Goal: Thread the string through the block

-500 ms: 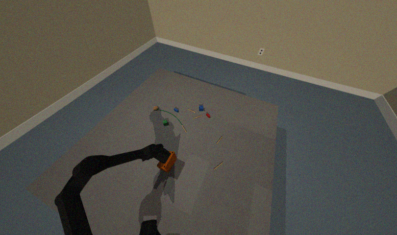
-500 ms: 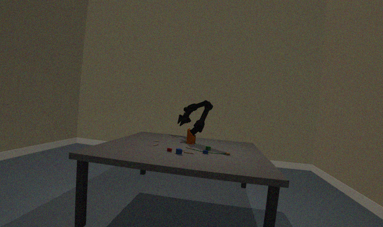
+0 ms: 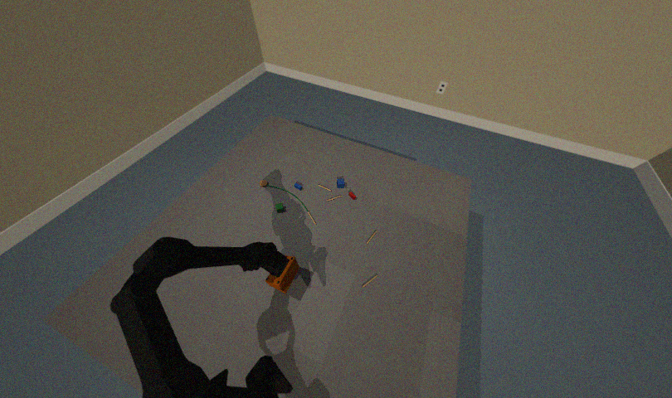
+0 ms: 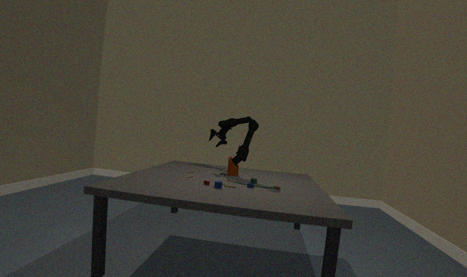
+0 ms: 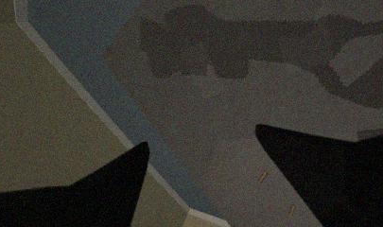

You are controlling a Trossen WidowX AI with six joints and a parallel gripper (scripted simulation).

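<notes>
My gripper tip is now 49 cm short of the green block, 43 cm to the right of it and 20 cm above it. The rest, counted from my gripper tip: red piece: 71 cm ahead, 15 cm to the left, 20 cm below; then thin wooden stick: 52 cm ahead, 29 cm to the left, 21 cm below; then blue block: 75 cm ahead, 24 cm to the left, 20 cm below.
</notes>
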